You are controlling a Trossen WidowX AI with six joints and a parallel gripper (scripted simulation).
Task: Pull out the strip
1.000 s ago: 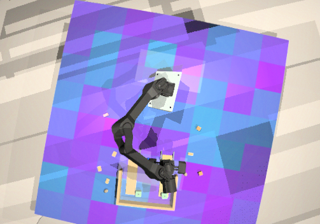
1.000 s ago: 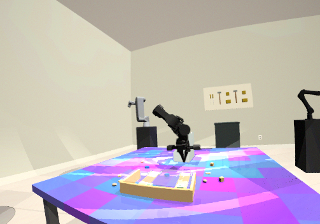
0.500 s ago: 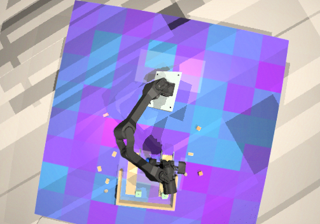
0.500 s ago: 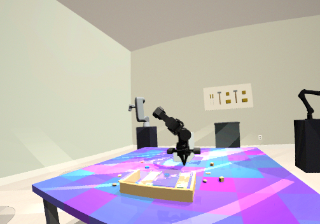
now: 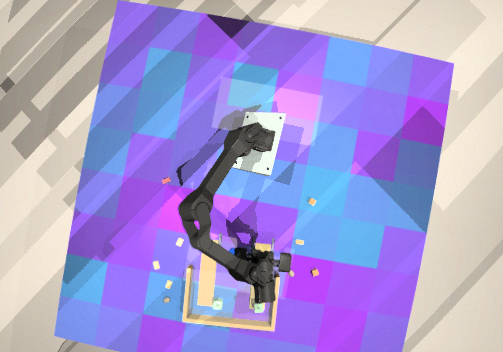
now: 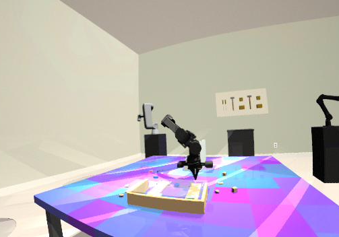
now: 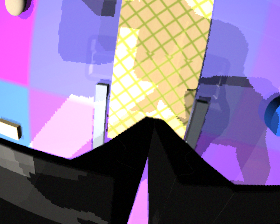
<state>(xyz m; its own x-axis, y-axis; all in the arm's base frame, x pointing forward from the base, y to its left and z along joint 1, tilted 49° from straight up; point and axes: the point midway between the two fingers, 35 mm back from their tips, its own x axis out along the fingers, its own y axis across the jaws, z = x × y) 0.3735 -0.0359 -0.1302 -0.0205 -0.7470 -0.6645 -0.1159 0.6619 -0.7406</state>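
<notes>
Now: the yellow cross-hatched strip 9 cm ahead of my gripper tip, 1 cm to the left of it and 4 cm below it. Also, from my gripper tip: red piece (18 cm behind, 39 cm to the right, 3 cm below).
</notes>
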